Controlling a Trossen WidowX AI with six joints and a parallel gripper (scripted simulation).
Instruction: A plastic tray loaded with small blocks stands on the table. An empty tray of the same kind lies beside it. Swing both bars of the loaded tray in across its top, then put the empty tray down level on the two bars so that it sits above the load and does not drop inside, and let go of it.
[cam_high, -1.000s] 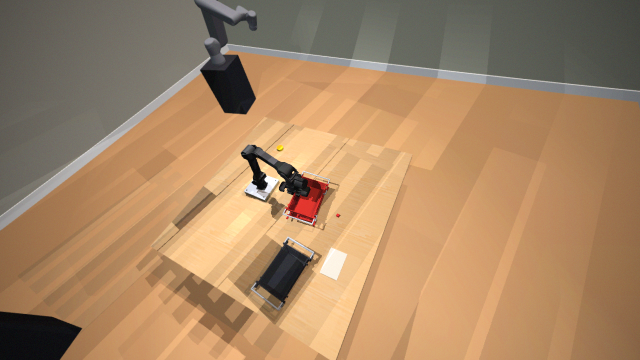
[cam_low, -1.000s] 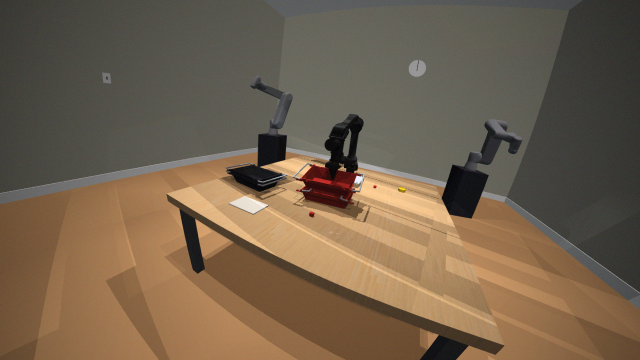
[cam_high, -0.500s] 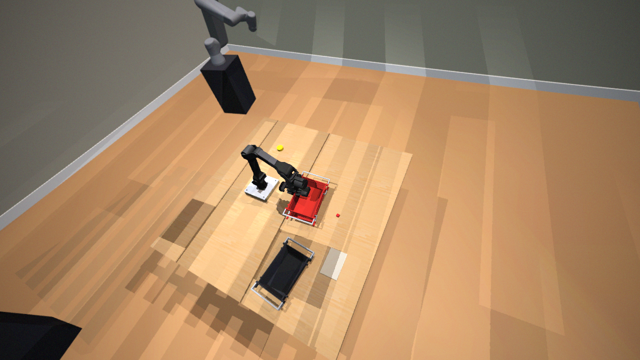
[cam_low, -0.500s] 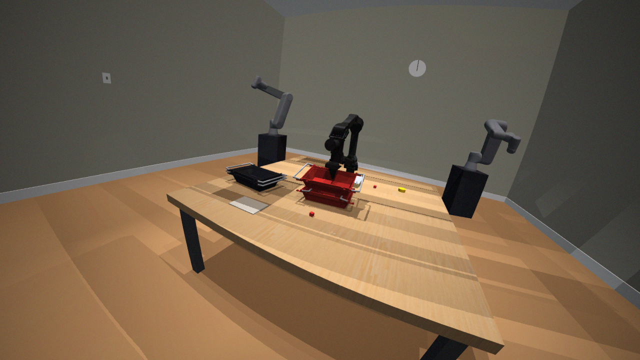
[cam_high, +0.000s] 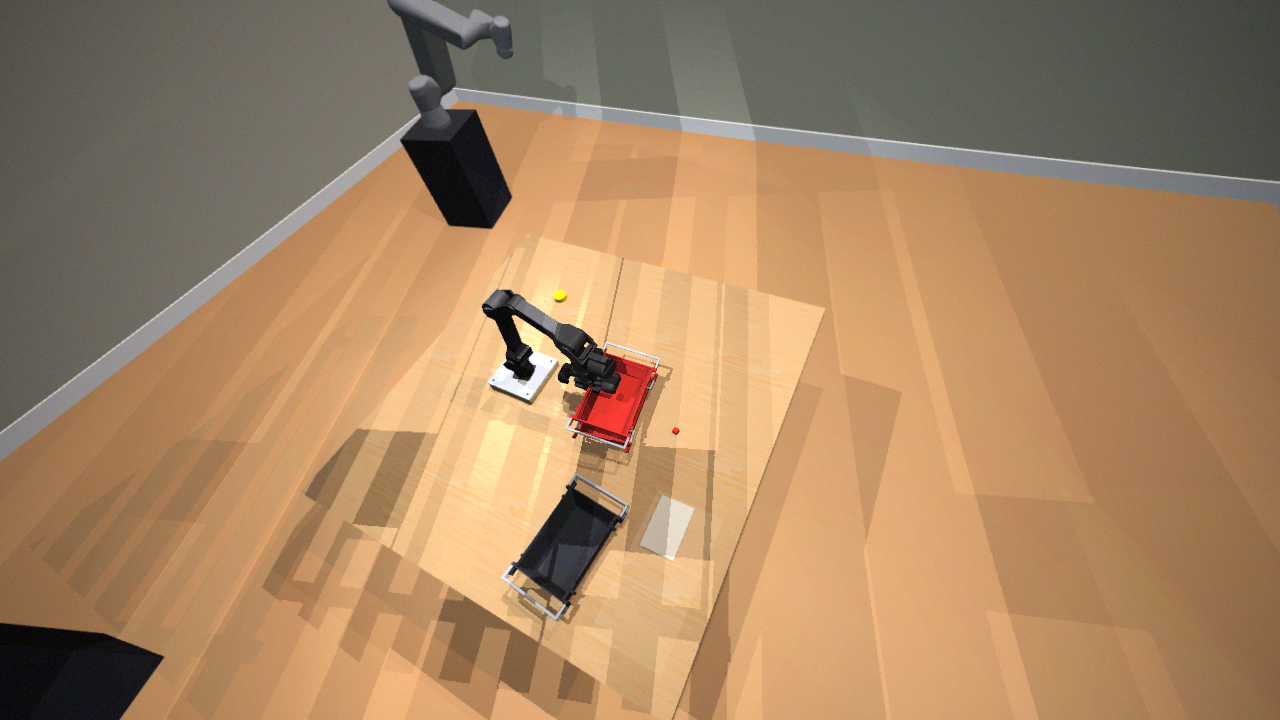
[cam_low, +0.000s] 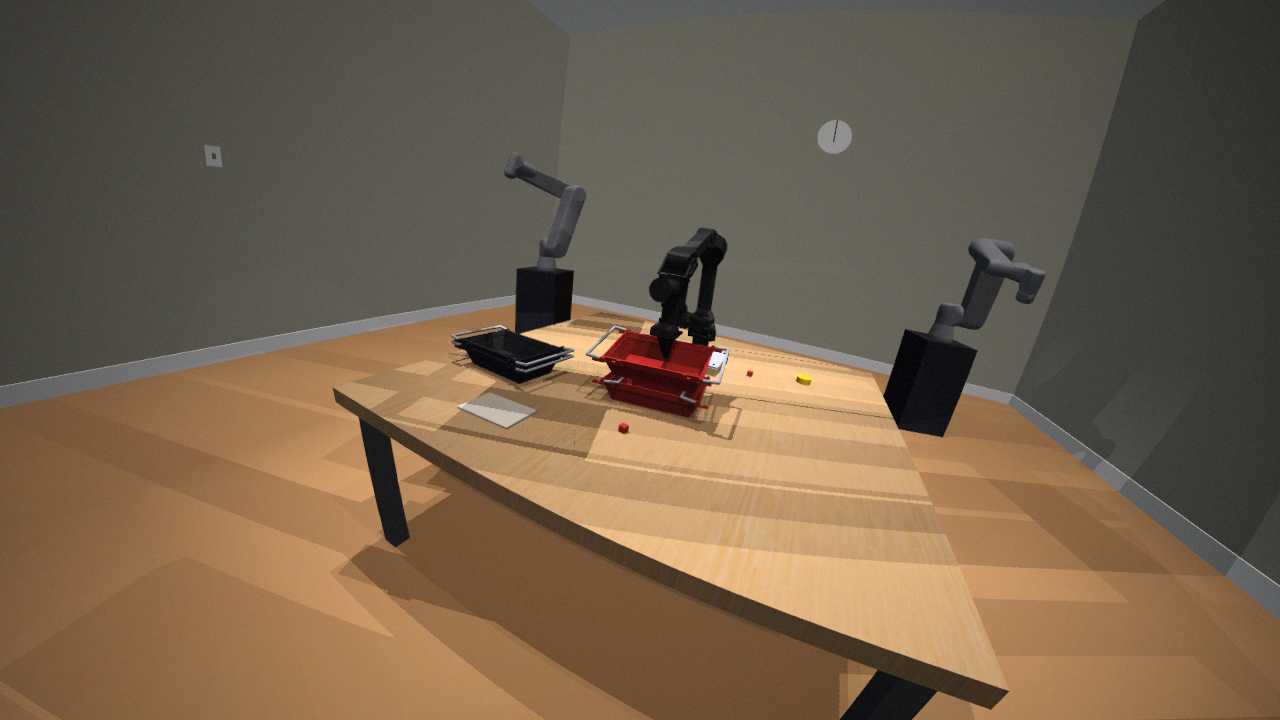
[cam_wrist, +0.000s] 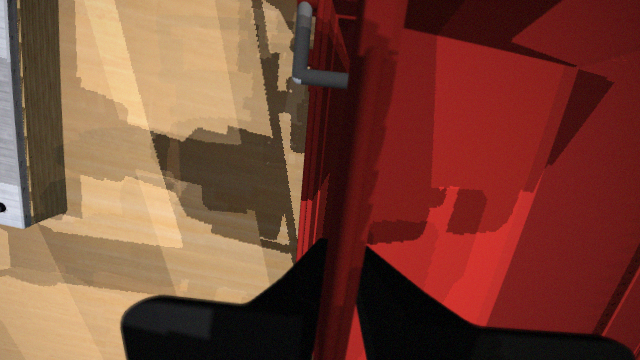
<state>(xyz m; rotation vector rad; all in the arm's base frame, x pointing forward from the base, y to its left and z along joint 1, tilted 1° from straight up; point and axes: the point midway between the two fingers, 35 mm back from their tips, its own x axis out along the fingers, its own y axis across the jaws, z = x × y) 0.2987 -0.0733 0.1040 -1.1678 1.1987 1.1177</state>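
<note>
My gripper tip is now 70 mm short of the red tray, 20 mm below it and 10 mm to the left of it. The rest, counted from my gripper tip: yellow disc (450 mm to the left, 320 mm behind, 90 mm below); white card (320 mm to the right, 290 mm ahead, 100 mm below).
</note>
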